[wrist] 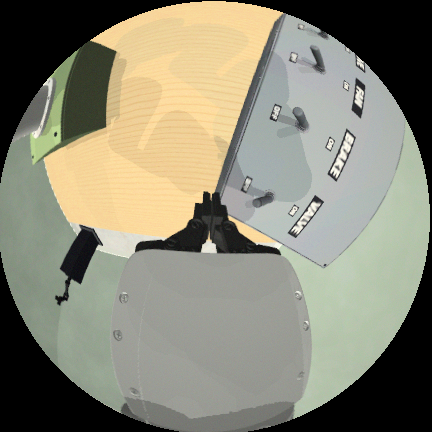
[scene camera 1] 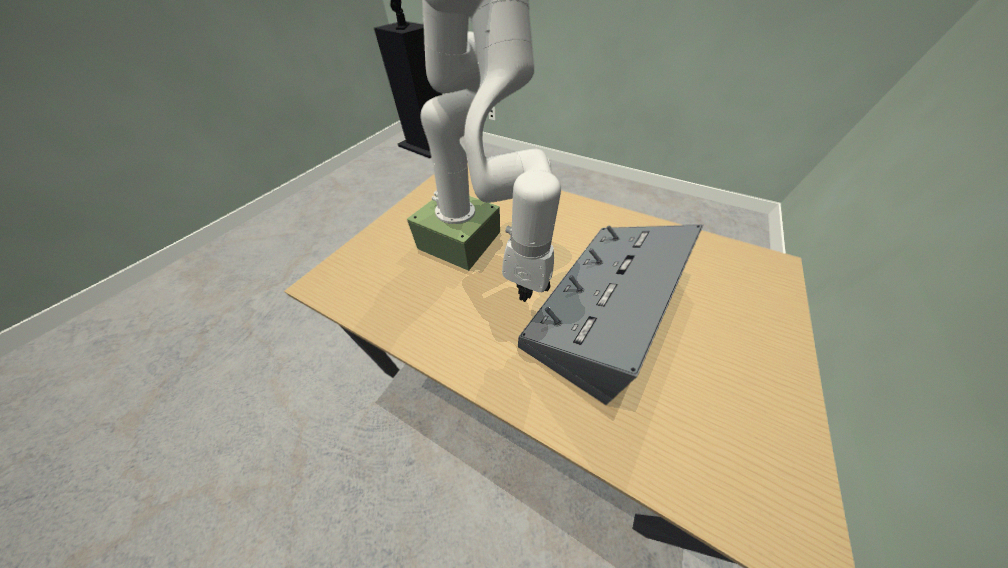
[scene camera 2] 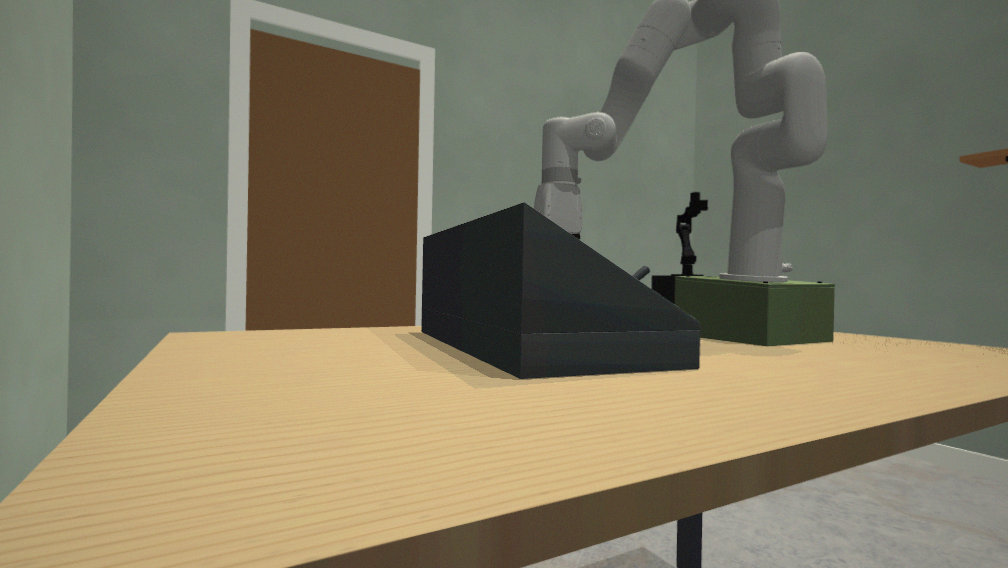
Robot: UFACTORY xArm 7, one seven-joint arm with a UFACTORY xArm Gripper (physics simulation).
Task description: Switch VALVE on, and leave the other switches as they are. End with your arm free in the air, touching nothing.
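Places are measured from the arm's base along level axes (x back, y right, z up), in centimetres.
Pixels of known places: gripper, fingertip midpoint: (wrist: 209, 203) (scene camera 1: 524, 296); arm's base, link origin: (scene camera 1: 455, 212) (scene camera 2: 752, 279).
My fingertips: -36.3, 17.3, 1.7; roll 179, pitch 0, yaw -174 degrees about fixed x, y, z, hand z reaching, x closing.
Note:
For each thing: its top centre in the pictures, then the offset to it from my fingertips, as dx, dy, dz. Level surfaces: height alone.
- VALVE lever, top centre: (wrist: 268, 207) (scene camera 1: 553, 311) -7.4, -0.5, -0.6
- BRAKE lever, top centre: (wrist: 310, 119) (scene camera 1: 576, 278) -7.9, -12.5, -0.6
- FAN lever, top centre: (scene camera 1: 596, 251) -8.4, -24.4, -0.6
- fourth lever, top centre: (scene camera 2: 636, 265) (scene camera 1: 614, 227) -8.9, -36.4, -0.6
- wooden table, surface height: dz -13.8
The dark grey sloped switch panel (scene camera 1: 652, 299) (scene camera 2: 476, 296) (wrist: 367, 165) stands on the table. The VALVE lever (scene camera 1: 553, 316) (wrist: 263, 199) is at the panel's near end in scene camera 1 and leans toward its OFF label (wrist: 247, 184), away from the ON label (wrist: 293, 210). The BRAKE lever (scene camera 1: 576, 284) (wrist: 300, 119) and FAN lever (scene camera 1: 596, 256) (wrist: 317, 59) also lean to the OFF side. My gripper (scene camera 1: 524, 294) (wrist: 209, 203) is shut and empty, beside the panel's low edge near the VALVE lever, with a gap to it. In scene camera 2 the panel hides the fingertips.
A fourth lever (scene camera 1: 612, 233) (wrist: 323, 33) stands at the panel's far end. The green base box (scene camera 1: 442, 243) (scene camera 2: 723, 310) (wrist: 87, 90) carries my arm on the wooden table (scene camera 1: 747, 366) (scene camera 2: 282, 423). A black pedestal (scene camera 1: 402, 88) (wrist: 80, 256) stands on the floor beyond.

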